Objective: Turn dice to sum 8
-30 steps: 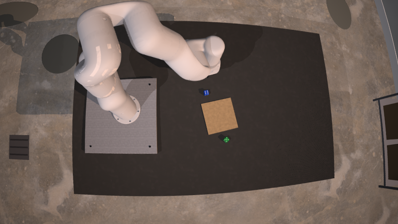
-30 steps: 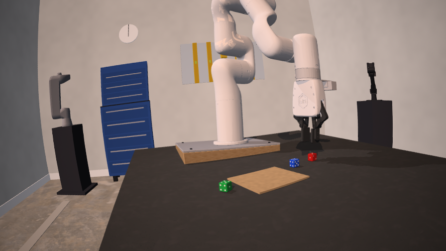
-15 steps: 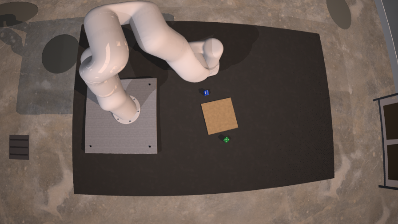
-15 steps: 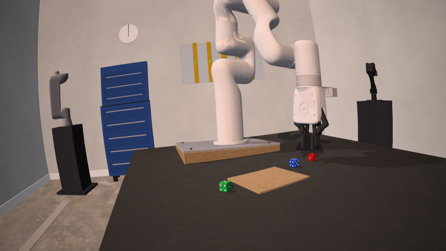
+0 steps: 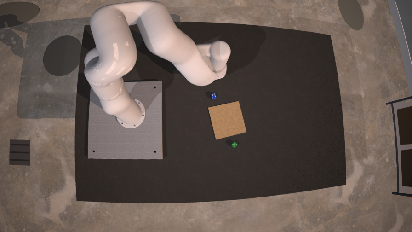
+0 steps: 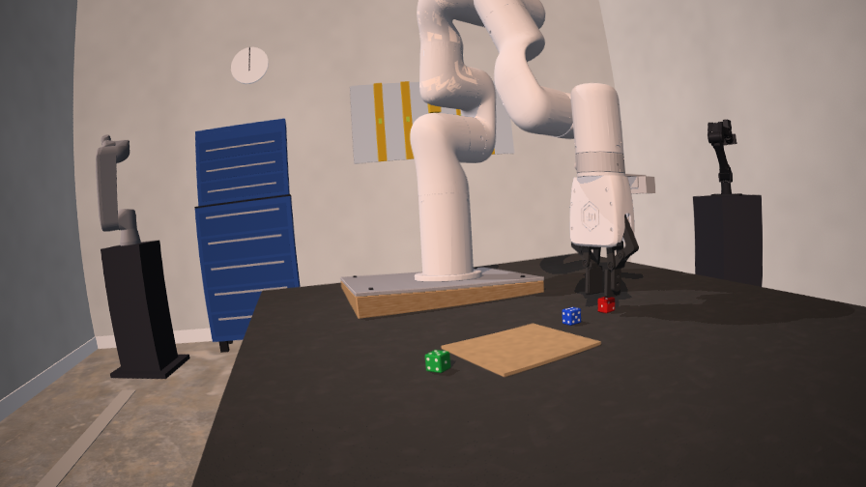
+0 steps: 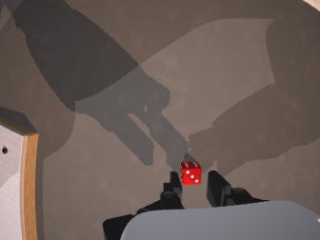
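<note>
My hand is 4 cm above the red die and 1 cm to the right of it. The rest, counted from my hand: tan mat: 15 cm to the right, 11 cm ahead, 4 cm below; green die: 26 cm to the right, 15 cm ahead, 4 cm below; blue die: 6 cm to the right, 4 cm below, 3 cm ahead.
</note>
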